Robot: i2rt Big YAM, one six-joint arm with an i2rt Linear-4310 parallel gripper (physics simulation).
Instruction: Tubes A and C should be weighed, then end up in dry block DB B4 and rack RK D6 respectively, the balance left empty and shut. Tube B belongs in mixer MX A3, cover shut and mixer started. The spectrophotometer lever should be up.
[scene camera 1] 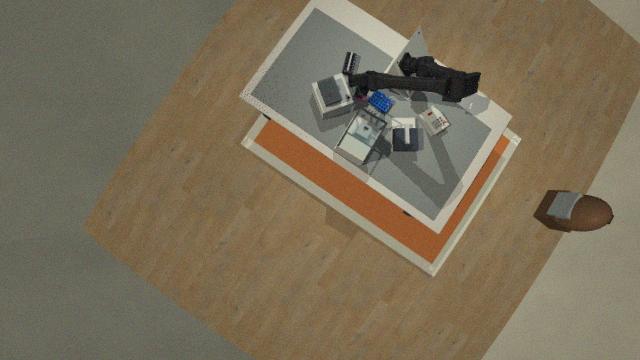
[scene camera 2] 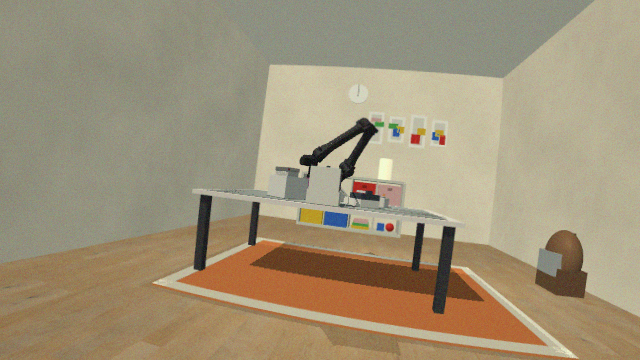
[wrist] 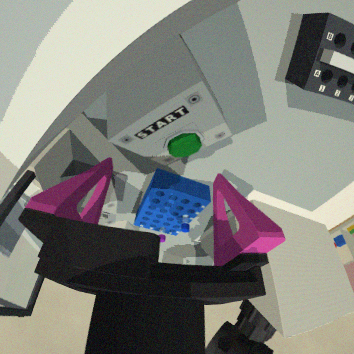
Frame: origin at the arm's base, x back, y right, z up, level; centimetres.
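Seen in the pictures: gripper, fingertip midpoint: (scene camera 1: 361, 92) (wrist: 164, 170); arm's base, origin of the base link: (scene camera 1: 406, 65) (wrist: 272, 292).
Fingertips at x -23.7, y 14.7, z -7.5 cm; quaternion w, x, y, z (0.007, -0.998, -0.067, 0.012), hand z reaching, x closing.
Note:
Pixels of each thing's top centre, then the offset from my fingertips to it. "pt": a spot on its surface instead.
- mixer, middle of its top: (scene camera 1: 340, 86) (scene camera 2: 295, 168) dx -7.9, dy +10.4, dz +12.5 cm
- mixer's green START button, middle of its top: (wrist: 183, 151) dx +0.7, dy +3.2, dz +0.9 cm
- blue rack, middle of its top: (wrist: 166, 214) (scene camera 1: 381, 100) dx +3.3, dy -12.8, dz -3.5 cm
- blue cap, middle of its top: (wrist: 184, 230) dx +6.2, dy -12.2, dz -1.1 cm
- purple cap, middle of its top: (wrist: 160, 240) dx +3.8, dy -17.6, dz -1.1 cm
- black dry block, middle of its top: (scene camera 1: 349, 61) dx +14.3, dy +15.1, dz -1.7 cm
- glass-walled balance, surface spot: (scene camera 1: 353, 149) pt dx -34.5, dy -11.8, dz +14.3 cm
- dark-and-white device, middle of its top: (scene camera 1: 407, 132) (scene camera 2: 362, 189) dx -8.3, dy -34.5, dz +3.7 cm
- keypad device, middle of its top: (scene camera 1: 435, 118) (scene camera 2: 376, 195) dx +8.9, dy -46.1, dz +0.5 cm
My gripper (scene camera 1: 361, 95) (wrist: 164, 170) is open and empty, its pink fingers spread beside the mixer (scene camera 1: 332, 95) (scene camera 2: 284, 185). The mixer's green START button (wrist: 184, 145) shows beyond the fingertips. Its dark cover (scene camera 1: 332, 91) lies over its top; whether it is fully shut I cannot tell. The blue rack (scene camera 1: 381, 101) (wrist: 172, 200) shows between the fingers in the wrist view. A blue cap (wrist: 185, 227) and a purple cap (wrist: 161, 238) show at its edge; tube letters are unreadable. The black dry block (scene camera 1: 350, 62) (wrist: 325, 55) stands behind the mixer. The glass-walled balance (scene camera 1: 352, 149) stands in front of the rack.
A dark-and-white device (scene camera 1: 405, 143) with a pale bar stands right of the balance; its lever position is unclear. A keypad device (scene camera 1: 434, 121) stands farther right. A pale upright panel (scene camera 1: 419, 41) stands near the arm's base. The arm's links reach over the rack area.

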